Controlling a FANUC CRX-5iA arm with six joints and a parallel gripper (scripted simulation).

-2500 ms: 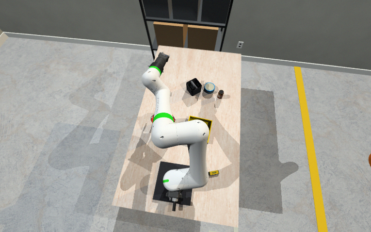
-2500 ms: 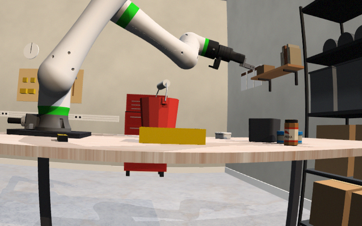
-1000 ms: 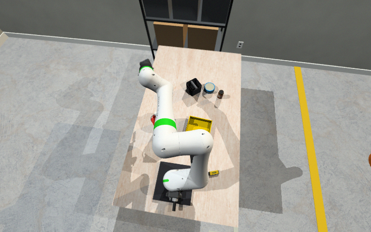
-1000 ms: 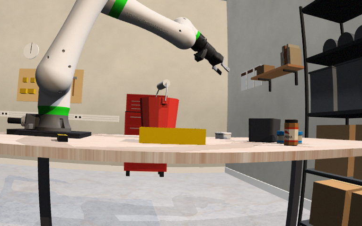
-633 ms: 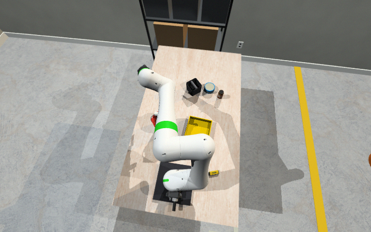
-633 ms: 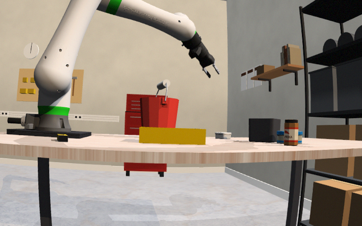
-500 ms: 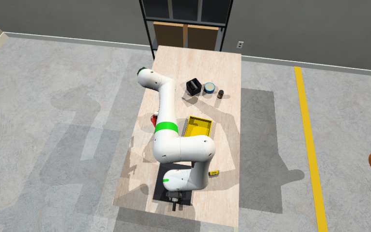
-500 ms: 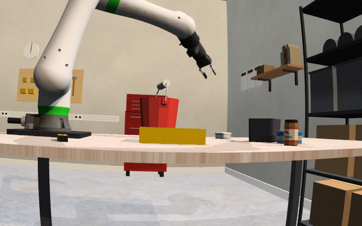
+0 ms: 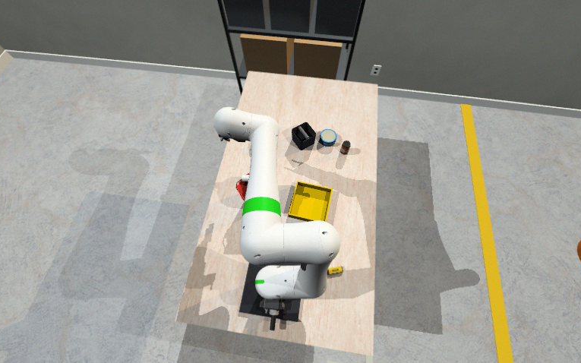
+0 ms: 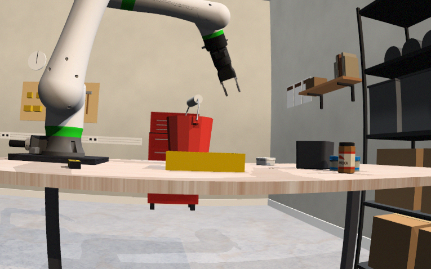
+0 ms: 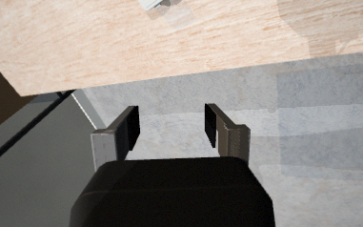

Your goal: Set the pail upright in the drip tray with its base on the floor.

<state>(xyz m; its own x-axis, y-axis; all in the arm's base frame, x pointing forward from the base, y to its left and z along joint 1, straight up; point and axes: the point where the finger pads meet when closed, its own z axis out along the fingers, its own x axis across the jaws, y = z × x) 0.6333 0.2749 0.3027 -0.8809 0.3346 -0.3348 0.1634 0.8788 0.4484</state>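
Right now the red pail is 19 cm behind my hand, 13 cm to the right of it and 17 cm below it. Round my hand: small grey block: 13 cm ahead, 8 cm to the right, 30 cm below; spice jar: 16 cm ahead, 60 cm to the right, 28 cm below; yellow drip tray: 20 cm behind, 42 cm to the right, 30 cm below.
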